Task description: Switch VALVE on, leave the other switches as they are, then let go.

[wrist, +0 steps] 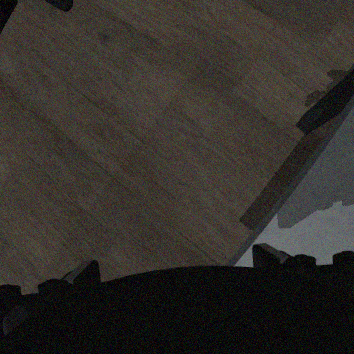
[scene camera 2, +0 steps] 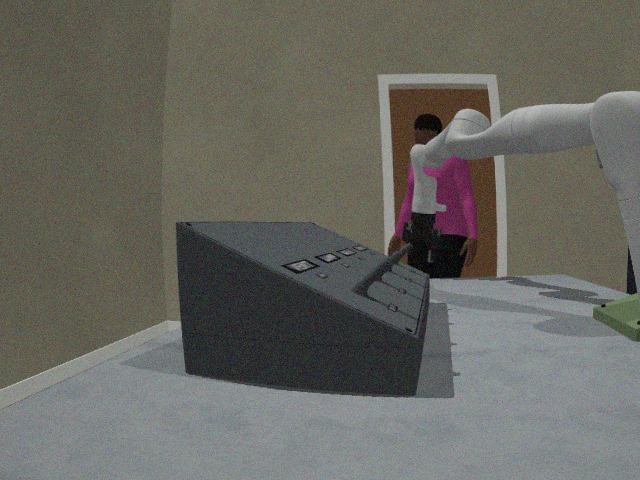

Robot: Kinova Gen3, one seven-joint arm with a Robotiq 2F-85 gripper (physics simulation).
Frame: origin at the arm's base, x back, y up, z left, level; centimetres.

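Seen in the pictures: gripper, fingertip midpoint: (scene camera 2: 419,258).
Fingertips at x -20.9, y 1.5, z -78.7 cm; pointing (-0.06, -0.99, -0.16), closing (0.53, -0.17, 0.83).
Pixels of each thing's middle, then the offset from my fingertips to it. Level surfaces: height alone.
- dark grey console, body centre: (scene camera 2: 336,292) dx -30.2, dy +0.4, dz +62.0 cm
- long grey lever, body centre: (scene camera 2: 374,274) dx -27.3, dy +5.3, dz +81.8 cm
- table, its level: dy -5.7 cm
A dark grey console (scene camera 2: 289,330) with a sloping top stands on the table in the scene view. A long grey lever (scene camera 2: 382,271) sticks up obliquely from its lower slope and hides others behind it. Small label plates (scene camera 2: 300,266) sit higher on the slope. Their lettering is not legible, so I cannot tell which switch is VALVE or how each is set. My gripper (scene camera 2: 420,241) (wrist: 176,270) is open and empty, fingers downward, beyond the console and apart from it. It is dark against dark trousers. The console does not show in the wrist view.
A person in a pink top (scene camera 2: 454,201) stands behind the arm before a brown door (scene camera 2: 485,217). A green block (scene camera 2: 622,315) is at the right edge of the table (scene camera 2: 258,434). The wrist view shows brown floor (wrist: 150,125), the table's edge and a black bar (wrist: 327,107).
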